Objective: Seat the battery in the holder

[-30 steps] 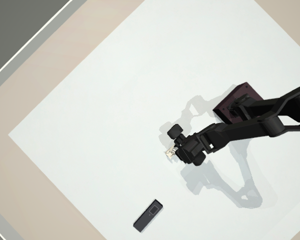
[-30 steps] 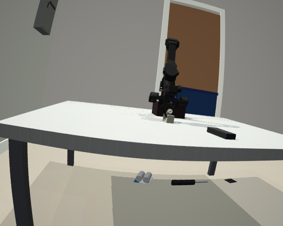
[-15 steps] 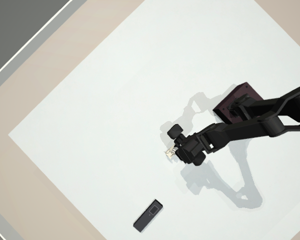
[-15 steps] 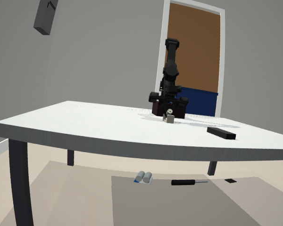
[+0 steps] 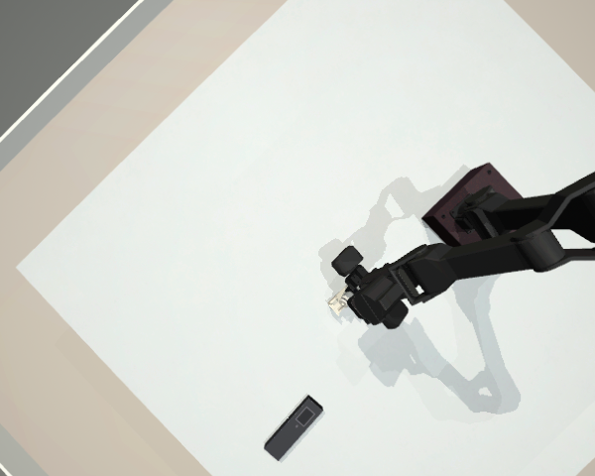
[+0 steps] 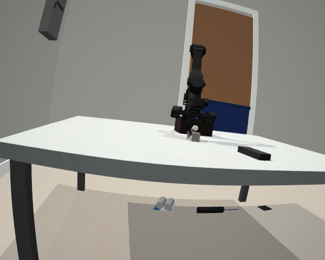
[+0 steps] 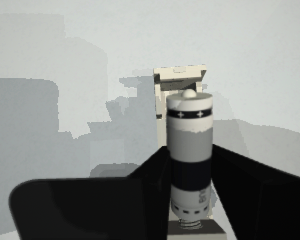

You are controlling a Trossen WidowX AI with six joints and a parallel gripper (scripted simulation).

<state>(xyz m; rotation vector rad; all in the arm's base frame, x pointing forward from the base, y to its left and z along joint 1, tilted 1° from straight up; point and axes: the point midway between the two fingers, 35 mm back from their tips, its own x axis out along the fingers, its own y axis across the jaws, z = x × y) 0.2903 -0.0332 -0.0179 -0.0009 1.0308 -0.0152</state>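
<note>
Right now my gripper tip is 10 mm below the battery. Also, from my gripper tip: screwdriver (310 mm ahead, 70 mm to the left, 220 mm below); then black flat box (310 mm ahead, 150 mm to the left, 10 mm below).
</note>
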